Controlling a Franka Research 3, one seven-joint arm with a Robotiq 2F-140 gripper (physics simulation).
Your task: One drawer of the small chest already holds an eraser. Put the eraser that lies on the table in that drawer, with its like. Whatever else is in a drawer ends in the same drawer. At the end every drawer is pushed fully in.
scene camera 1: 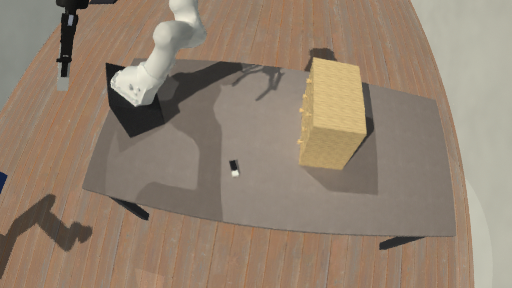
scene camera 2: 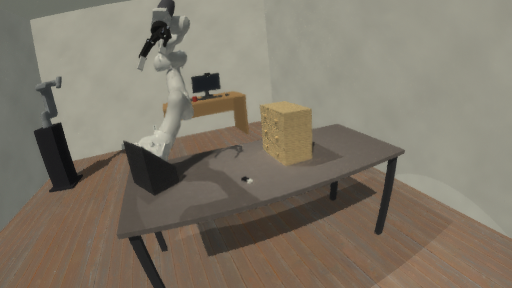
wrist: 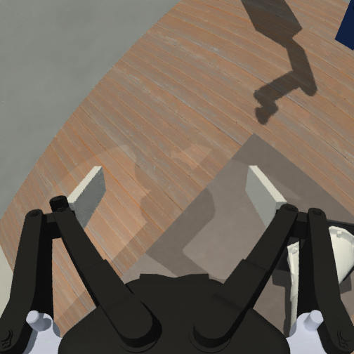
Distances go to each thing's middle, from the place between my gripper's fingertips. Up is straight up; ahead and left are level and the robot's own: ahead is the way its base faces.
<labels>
Now: hand 700 mm short of the light-wood chest (scene camera 1: 339, 126), 380 mm to the right of it and 510 mm above it.
</labels>
